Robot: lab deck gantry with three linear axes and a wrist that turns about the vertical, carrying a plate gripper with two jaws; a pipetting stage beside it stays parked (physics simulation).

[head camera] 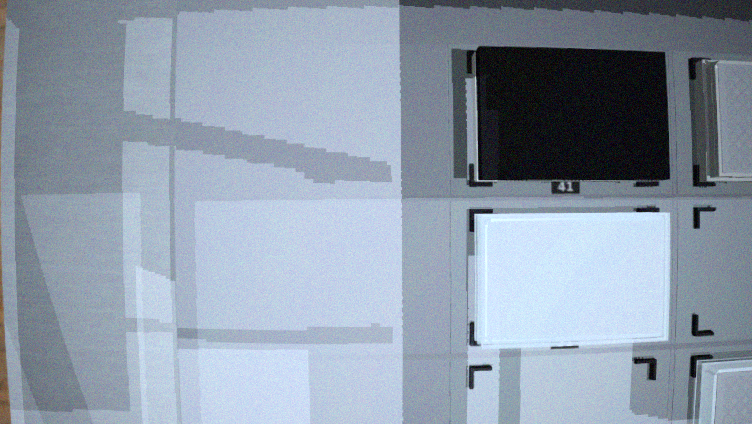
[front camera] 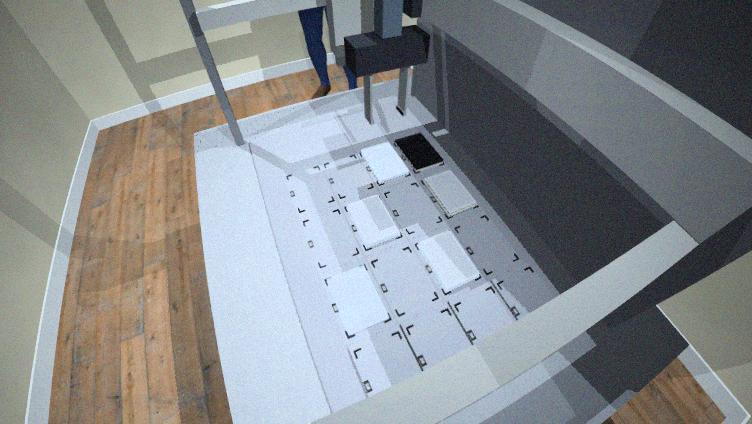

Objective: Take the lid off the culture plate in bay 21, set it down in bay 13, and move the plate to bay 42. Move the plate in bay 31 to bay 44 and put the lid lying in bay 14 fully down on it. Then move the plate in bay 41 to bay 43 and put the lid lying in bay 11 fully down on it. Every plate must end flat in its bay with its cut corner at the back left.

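Where they show: gripper, fingertip midpoint: [front camera: 385,116]; robot's base at its link origin: [front camera: 287,177].
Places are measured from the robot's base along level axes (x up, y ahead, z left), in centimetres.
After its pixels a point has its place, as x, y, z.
My gripper [front camera: 385,116] {16.0, 6.4, 25.7} hangs high over bay 31, jaws apart and holding nothing; its jaws do not show in the head view. In bay 31 a bright white plate [front camera: 384,161] {1.6, 7.0, 25.5} [head camera: 574,279] {1.6, 6.1, 25.7} lies flat; its top looks smooth and wide, like a lid on it, and no wells show. The black plate [front camera: 419,151] {1.7, 7.3, 36.2} [head camera: 574,113] {1.7, 6.2, 36.4} is in bay 41. A pale plate [front camera: 450,192] {1.4, 23.5, 36.1} [head camera: 734,118] {1.4, 18.0, 36.4} with wells showing lies in bay 42. A flat white lid [front camera: 358,297] {0.8, 39.3, 4.7} lies in bay 13. I cannot make out a lid in bay 11 or 14 against the bright deck.
Other white plates stand in bay 22, one plate [front camera: 372,220] {1.4, 23.4, 14.7} [head camera: 734,395] {1.4, 18.3, 17.2}, and in bay 33, another plate [front camera: 448,260] {1.4, 39.7, 25.4}. A dark panel [front camera: 526,147] {16.3, 29.0, 49.9} runs along the deck's right edge in the front view. A thin post [front camera: 218,89] {18.8, -20.7, -10.4} stands at the back left.
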